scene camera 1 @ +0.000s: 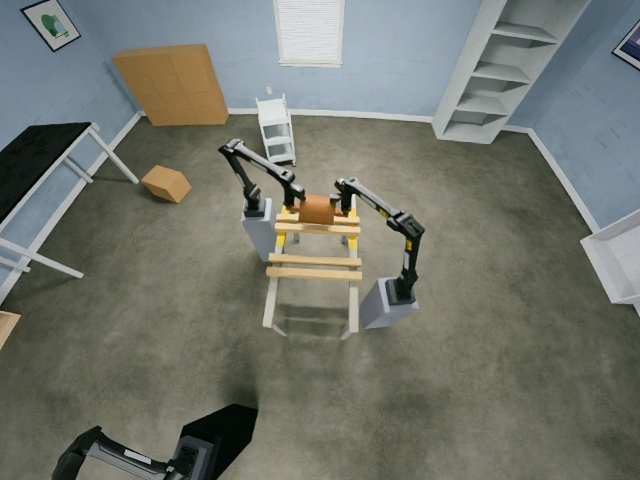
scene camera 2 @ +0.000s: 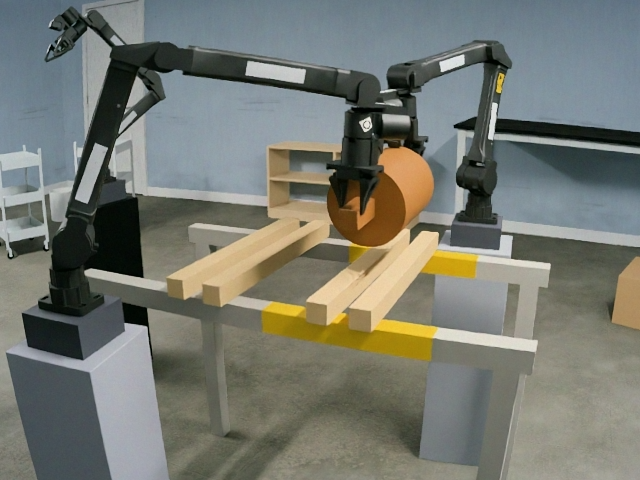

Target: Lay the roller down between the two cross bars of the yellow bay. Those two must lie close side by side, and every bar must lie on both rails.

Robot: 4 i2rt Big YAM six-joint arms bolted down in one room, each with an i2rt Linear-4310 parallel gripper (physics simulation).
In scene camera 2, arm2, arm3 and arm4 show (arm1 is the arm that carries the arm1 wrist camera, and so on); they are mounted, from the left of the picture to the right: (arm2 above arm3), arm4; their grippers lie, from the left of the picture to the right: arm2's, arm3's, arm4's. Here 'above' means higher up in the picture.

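The orange roller (scene camera 1: 317, 209) (scene camera 2: 382, 198) hangs level, a little above the yellow bay's two cross bars (scene camera 1: 317, 228) (scene camera 2: 361, 271), which lie close side by side across both rails (scene camera 1: 271, 302) (scene camera 2: 398, 343) with a narrow gap. The other two bars (scene camera 1: 315, 259) (scene camera 2: 235, 253) lie side by side across the grey parts. Arm3's gripper (scene camera 2: 354, 201) is shut on the roller's near end. Arm4's gripper (scene camera 2: 421, 147) holds the far end, its fingers mostly hidden by the roller. Arm2's gripper (scene camera 2: 50, 40) is open, high at upper left. In scene camera 1, the lower-left arm's gripper is out of frame.
Grey pedestals (scene camera 1: 258, 232) (scene camera 2: 87, 408) stand close beside the rails. A black pedestal (scene camera 1: 235, 431) (scene camera 2: 121, 248) stands off the frame's end. A white cart (scene camera 1: 279, 129), a cardboard box (scene camera 1: 166, 183) and a black-topped table (scene camera 1: 31, 155) stand farther away. A wooden shelf (scene camera 2: 305, 212) stands behind the rails.
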